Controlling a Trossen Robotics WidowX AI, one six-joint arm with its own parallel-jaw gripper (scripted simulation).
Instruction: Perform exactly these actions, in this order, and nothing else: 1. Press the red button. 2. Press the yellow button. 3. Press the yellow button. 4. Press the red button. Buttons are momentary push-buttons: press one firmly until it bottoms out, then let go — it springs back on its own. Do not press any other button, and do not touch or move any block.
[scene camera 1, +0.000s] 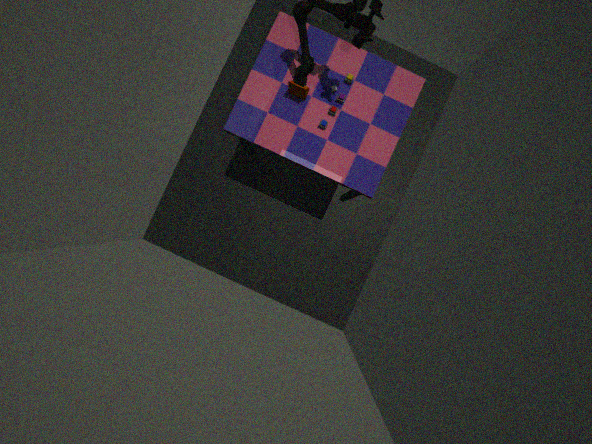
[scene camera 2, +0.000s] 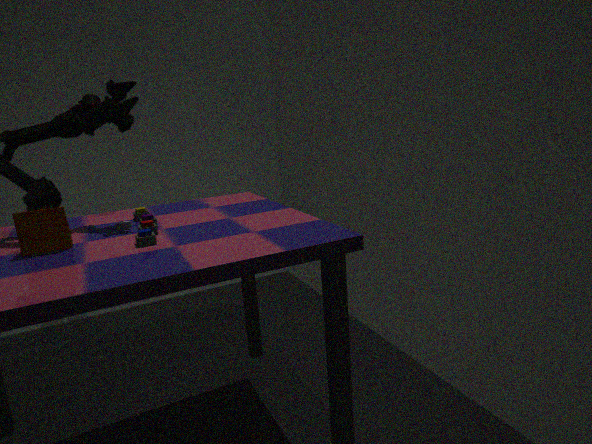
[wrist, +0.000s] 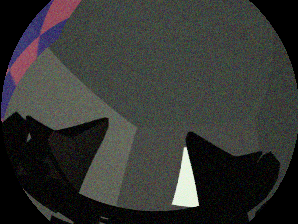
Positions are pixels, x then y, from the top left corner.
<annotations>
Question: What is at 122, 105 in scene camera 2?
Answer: The gripper.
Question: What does the gripper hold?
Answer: Nothing.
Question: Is the gripper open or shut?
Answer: Open.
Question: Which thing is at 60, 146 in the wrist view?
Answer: The gripper.
</annotations>
